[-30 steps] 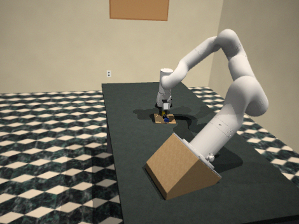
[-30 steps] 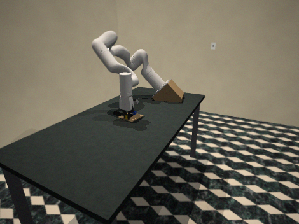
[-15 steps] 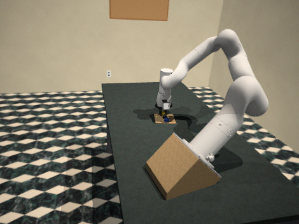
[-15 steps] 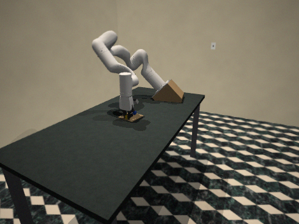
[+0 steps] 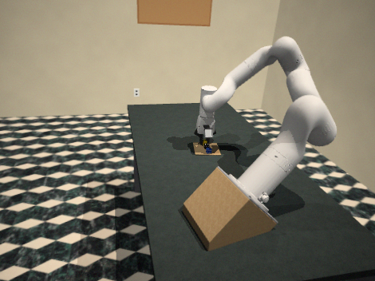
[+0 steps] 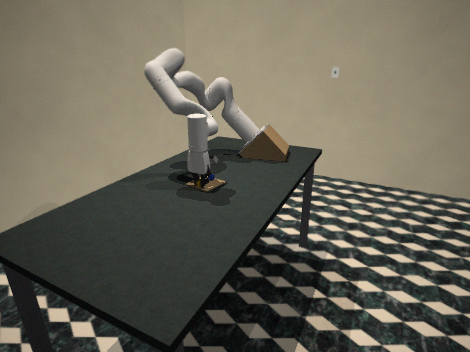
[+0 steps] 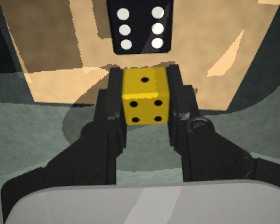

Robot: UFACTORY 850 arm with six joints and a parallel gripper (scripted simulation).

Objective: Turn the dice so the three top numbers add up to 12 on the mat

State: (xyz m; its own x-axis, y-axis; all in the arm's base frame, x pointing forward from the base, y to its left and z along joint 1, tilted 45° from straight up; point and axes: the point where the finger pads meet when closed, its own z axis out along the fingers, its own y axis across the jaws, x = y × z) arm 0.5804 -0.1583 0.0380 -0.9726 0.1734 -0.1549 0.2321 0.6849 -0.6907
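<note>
The yellow die is 10 mm below my hand. From my hand the other things lie so: tan mat (50 mm behind, 20 mm below, 10 mm to the left); blue die (90 mm behind, 20 mm to the left, 10 mm below); black die (50 mm behind, 10 mm to the left, 10 mm below).
</note>
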